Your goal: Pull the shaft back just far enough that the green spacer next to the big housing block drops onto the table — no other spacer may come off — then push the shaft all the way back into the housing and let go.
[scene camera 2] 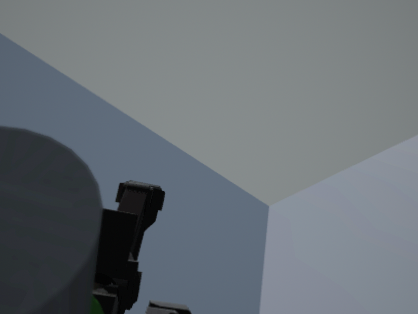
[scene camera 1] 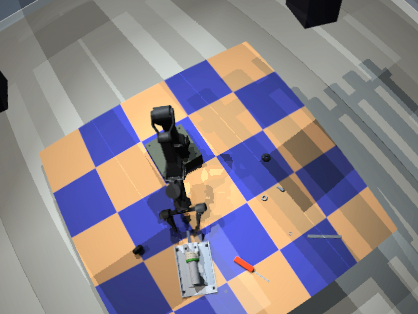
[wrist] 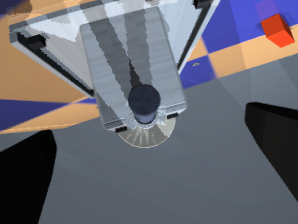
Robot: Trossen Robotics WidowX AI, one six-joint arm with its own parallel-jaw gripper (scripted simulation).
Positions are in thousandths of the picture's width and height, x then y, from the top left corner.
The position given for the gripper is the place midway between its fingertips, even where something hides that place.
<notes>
The gripper (wrist: 508, 560) is open, holding nothing. Also in view: a pale disc (wrist: 475, 618), a red-handled screwdriver (wrist: 918, 123) and a baseplate (scene camera 2: 140, 667).
The baseplate shows as well in scene camera 1 (scene camera 1: 468, 887) and in the wrist view (wrist: 351, 252). Scene camera 2 does not show the pale disc: it is out of frame. Scene camera 2 misses the red-handled screwdriver: it is out of frame.
</notes>
